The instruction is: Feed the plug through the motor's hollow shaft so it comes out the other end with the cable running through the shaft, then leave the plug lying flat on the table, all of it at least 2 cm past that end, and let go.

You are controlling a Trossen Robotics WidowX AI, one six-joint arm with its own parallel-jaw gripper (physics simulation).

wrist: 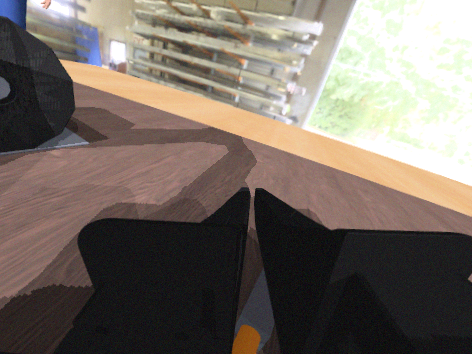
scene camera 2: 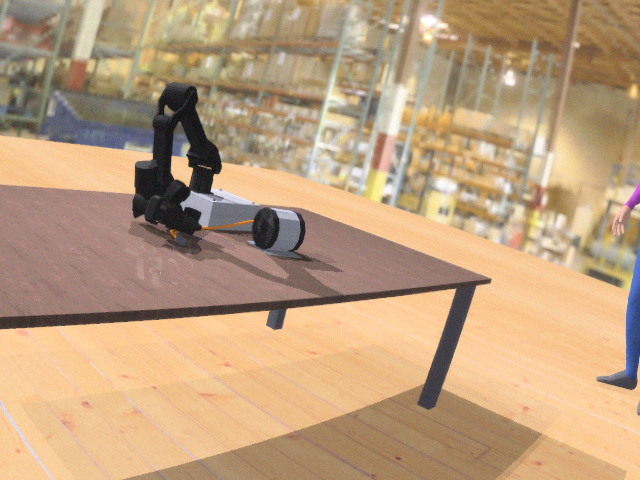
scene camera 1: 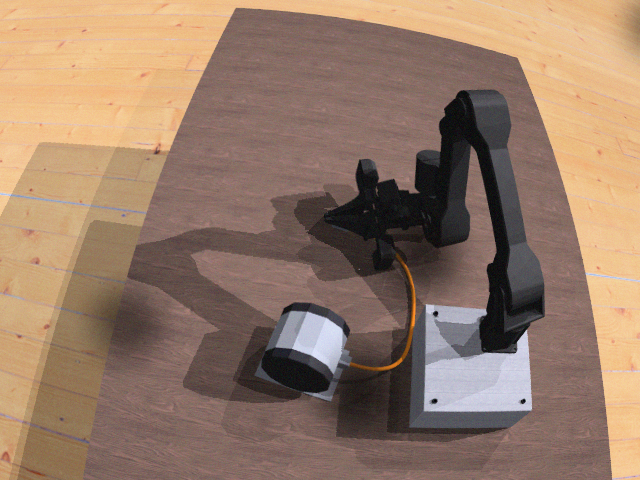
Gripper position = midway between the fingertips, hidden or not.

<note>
I see my gripper (scene camera 1: 324,218) and a grey plug (wrist: 257,312).
My gripper also shows in the wrist view (wrist: 251,195) and in scene camera 2 (scene camera 2: 200,228).
</note>
